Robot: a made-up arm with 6 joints.
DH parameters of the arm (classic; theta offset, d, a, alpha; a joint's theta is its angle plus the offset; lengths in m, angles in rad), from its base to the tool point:
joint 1: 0 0.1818 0 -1.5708
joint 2: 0.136 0 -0.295 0
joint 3: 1.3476 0 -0.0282 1.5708
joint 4: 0 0.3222 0 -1.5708
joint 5: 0 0 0.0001 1.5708
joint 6: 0 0.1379 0 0
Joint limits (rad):
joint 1: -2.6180..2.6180
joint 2: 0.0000..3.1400
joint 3: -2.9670..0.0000
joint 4: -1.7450..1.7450
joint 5: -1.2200..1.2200
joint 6: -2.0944..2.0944
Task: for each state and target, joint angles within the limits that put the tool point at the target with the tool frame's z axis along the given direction. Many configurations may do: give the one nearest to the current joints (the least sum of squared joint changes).
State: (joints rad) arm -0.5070 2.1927 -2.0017 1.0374 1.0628 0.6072
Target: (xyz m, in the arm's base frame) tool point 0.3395 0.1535 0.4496 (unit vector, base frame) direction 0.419 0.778 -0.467
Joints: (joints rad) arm 0.1623 1.3142 -1.2618 0.9645 1.0206 0.6072
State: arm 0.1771 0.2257 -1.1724 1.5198 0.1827 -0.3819
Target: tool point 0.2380 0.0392 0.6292 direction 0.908 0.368 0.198
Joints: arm -0.1030 0.8605 -1.2484 1.1245 0.5346 -0.3819
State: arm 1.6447 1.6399 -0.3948 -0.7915 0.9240 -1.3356
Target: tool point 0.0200 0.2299 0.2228 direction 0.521 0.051 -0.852
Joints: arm 1.7995 1.2027 -0.6193 -0.5860 1.2180 -1.3356
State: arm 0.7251 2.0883 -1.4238 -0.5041 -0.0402 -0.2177
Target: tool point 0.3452 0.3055 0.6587 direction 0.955 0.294 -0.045
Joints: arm 0.8926 1.7351 -2.2327 -0.8466 0.8427 -0.2177
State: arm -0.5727 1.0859 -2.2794 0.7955 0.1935 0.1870
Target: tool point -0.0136 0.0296 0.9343 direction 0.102 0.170 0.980
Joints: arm -0.2155 1.4276 -2.9051 1.2746 0.1977 0.1870
